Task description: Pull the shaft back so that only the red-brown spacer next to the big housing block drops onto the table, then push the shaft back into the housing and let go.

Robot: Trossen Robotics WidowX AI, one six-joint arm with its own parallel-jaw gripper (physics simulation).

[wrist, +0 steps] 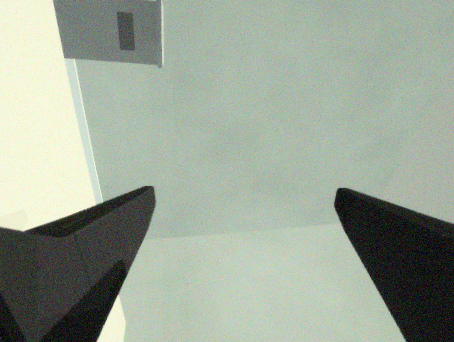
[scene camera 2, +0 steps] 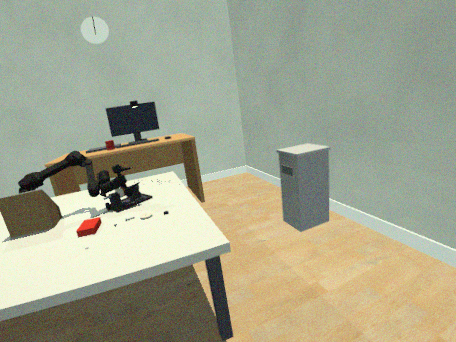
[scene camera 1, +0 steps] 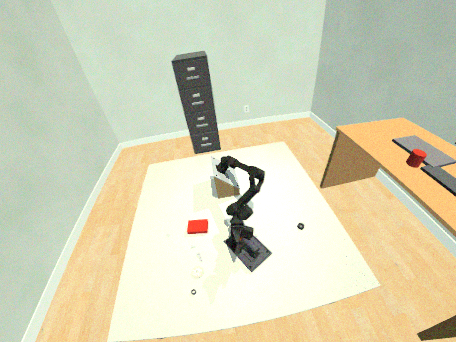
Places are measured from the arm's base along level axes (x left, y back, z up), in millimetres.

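Pixels of known places: gripper, fingertip midpoint: (wrist: 245, 195) (scene camera 2: 136, 174) (scene camera 1: 237, 249); arm's base, link origin: (scene camera 2: 26, 198) (scene camera 1: 220, 169).
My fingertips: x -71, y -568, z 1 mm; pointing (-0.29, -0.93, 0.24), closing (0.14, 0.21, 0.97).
Ahead of a thing's pixels: the offset from my fingertips to its top centre. "spot": to the spot under its first point. Level surfaces: height alone.
A dark base plate (scene camera 1: 263, 253) (scene camera 2: 145, 199) lies on the table with black upright parts on it. The shaft and housing block cannot be told apart there. A tiny red-brown spot @(spot: dx +44, dy +80, dz -80 mm) (scene camera 1: 241, 239) shows among the black parts in scene camera 1; whether it is the spacer is unclear. My gripper (scene camera 1: 242, 247) (scene camera 2: 133, 177) (wrist: 245, 195) is open and empty. It hangs over the plate area, pointing sideways, with one finger above the other. In the wrist view its two black fingertips stand wide apart before the far wall. The spacer, shaft and housing do not show in the wrist view.
A red block @(dx -167, dy +287, dz -142 mm) (scene camera 1: 198, 226) (scene camera 2: 89, 227) lies beside the plate. A pale disc @(dx -220, dy +23, dz -163 mm) (scene camera 1: 197, 272), a small dark ring @(dx -258, dy -68, dz -162 mm) (scene camera 1: 193, 289) and another dark ring @(dx +411, dy +74, dz -157 mm) (scene camera 1: 300, 223) lie on the white table @(dz -172 mm) (scene camera 1: 320, 270). A brown-sided block (scene camera 1: 226, 189) (scene camera 2: 30, 215) stands near the arm's far end.
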